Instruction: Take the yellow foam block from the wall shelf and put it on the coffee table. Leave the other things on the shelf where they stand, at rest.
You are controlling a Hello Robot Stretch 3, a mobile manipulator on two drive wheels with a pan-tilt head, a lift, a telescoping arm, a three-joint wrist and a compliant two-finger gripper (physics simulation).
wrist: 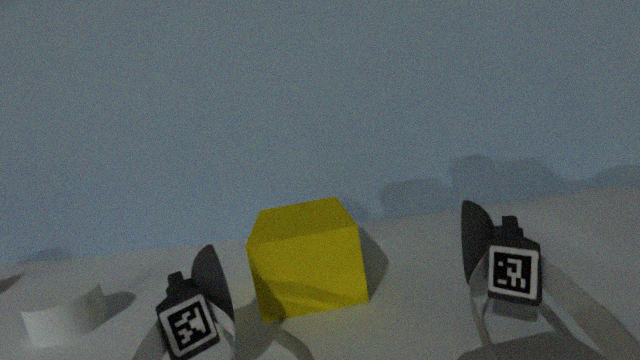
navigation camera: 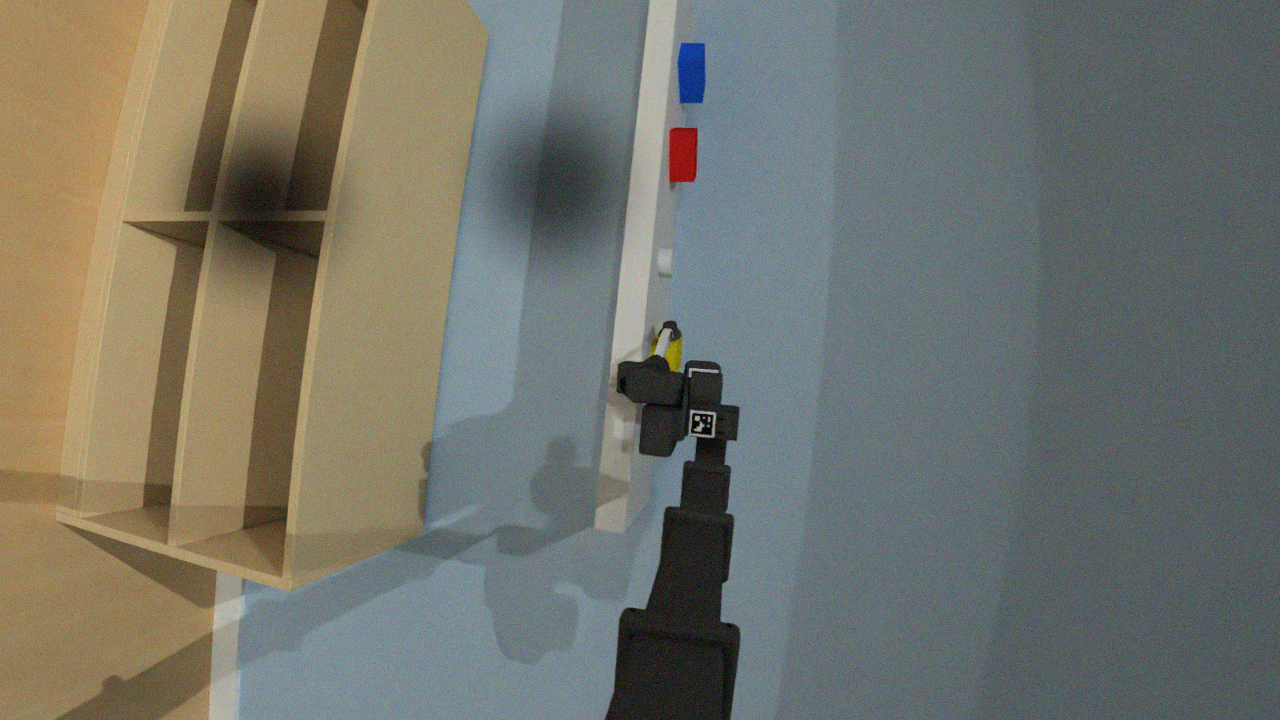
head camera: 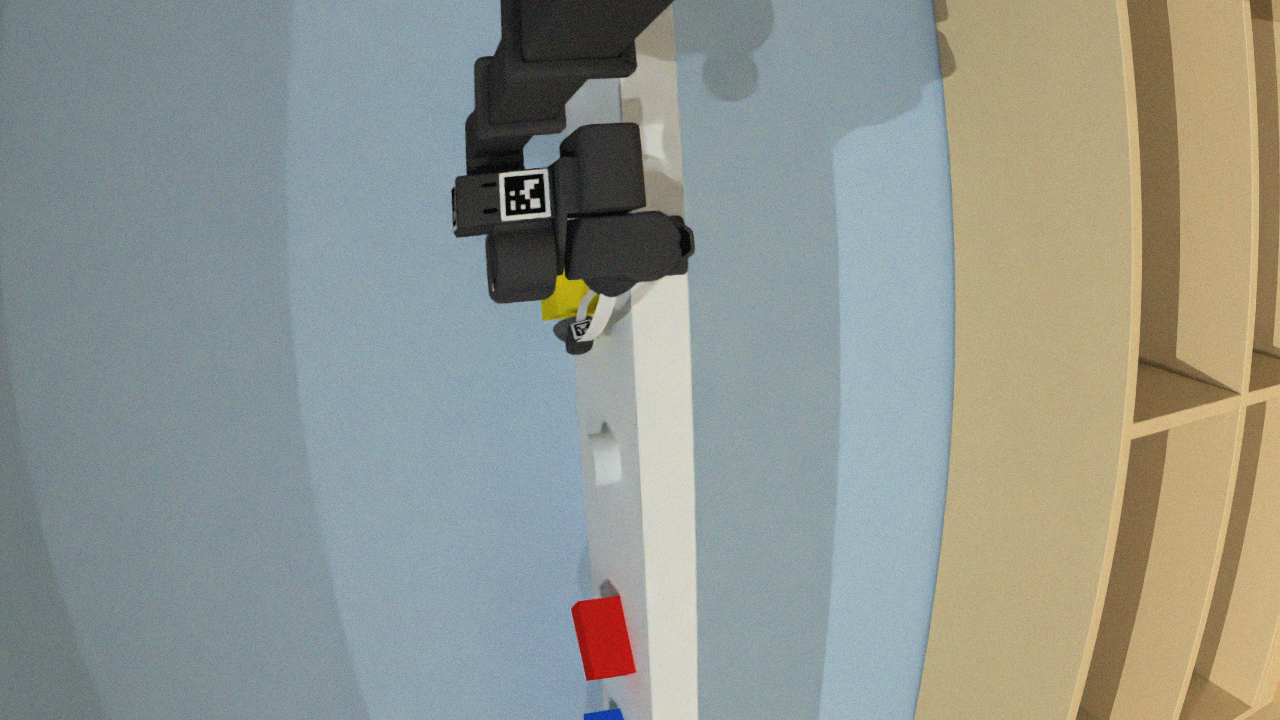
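Frame: origin at the robot's base, x ahead, y left, z up, level; centimetres.
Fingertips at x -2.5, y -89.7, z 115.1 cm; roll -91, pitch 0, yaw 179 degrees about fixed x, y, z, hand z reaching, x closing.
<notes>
A point is followed by its place in that frame.
The yellow foam block (head camera: pixel 562 301) @(x 1.3, y -89.9, z 115.7 cm) (navigation camera: pixel 675 354) @(x 0.2, y -90.0, z 116.1 cm) (wrist: pixel 312 272) rests on the white wall shelf (head camera: pixel 667 501) @(x 19.4, y -83.4, z 109.3 cm) (navigation camera: pixel 637 223) @(x 21.6, y -83.7, z 108.8 cm) (wrist: pixel 415 295), close to the blue wall. My gripper (head camera: pixel 580 333) (navigation camera: pixel 670 328) (wrist: pixel 341 252) @(x -2.5, y -89.7, z 115.1 cm) is open and holds nothing. In the wrist view the block shows between the two fingertips, nearer the left one, with a gap on each side. Its depth relative to the tips is hard to tell. In the head and navigation views the wrist and a finger hide part of the block. The coffee table does not show.
A white cylinder (head camera: pixel 606 458) @(x 15.9, y -89.7, z 113.0 cm) (navigation camera: pixel 665 262) @(x 16.1, y -89.7, z 113.1 cm) (wrist: pixel 60 320) stands on the shelf beside the left finger. Beyond it are a red block (head camera: pixel 608 640) @(x 36.5, y -94.0, z 113.9 cm) (navigation camera: pixel 683 154) @(x 36.5, y -94.0, z 114.3 cm) and a blue block (head camera: pixel 604 715) @(x 50.6, y -102.8, z 113.9 cm) (navigation camera: pixel 691 73) @(x 53.6, y -98.0, z 114.2 cm). Another whitish object (head camera: pixel 655 141) @(x -11.5, y -79.0, z 109.0 cm) (navigation camera: pixel 623 428) @(x -11.5, y -79.0, z 110.0 cm) is beside the wrist. A wooden bookcase (head camera: pixel 1029 358) @(x 12.0, y -89.2, z 61.0 cm) (navigation camera: pixel 384 268) @(x 12.1, y -84.0, z 61.0 cm) stands below.
</notes>
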